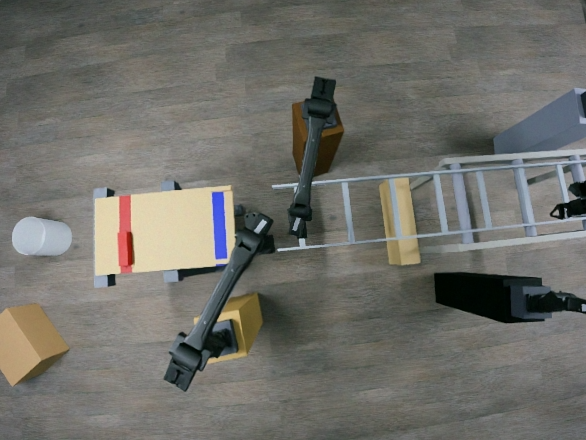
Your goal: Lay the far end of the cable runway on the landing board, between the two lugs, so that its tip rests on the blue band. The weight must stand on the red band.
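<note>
The cable runway (351, 215), a grey ladder, runs in from the right; its far end stops short of the landing board (172, 230). The blue band (219, 225) crosses the board's right part. The weight (125, 248), a red block, stands on the lower part of the red band (125, 210). The two lugs cannot be made out clearly. The upper middle arm's gripper (298, 231) is at the runway's end rung; its grip cannot be told. The lower left arm's gripper (269, 244) is between board and runway, its fingers unclear. At the right edge, a gripper (556, 212) is over the runway.
A yellow beam (403, 250) lies under the runway, and a pale frame (465, 200) stands under its right part. Arm pedestals are brown (326, 150), yellow (250, 320), black (470, 295) and grey (542, 125). A white cylinder (42, 236) and a cardboard-coloured box (31, 342) stand left.
</note>
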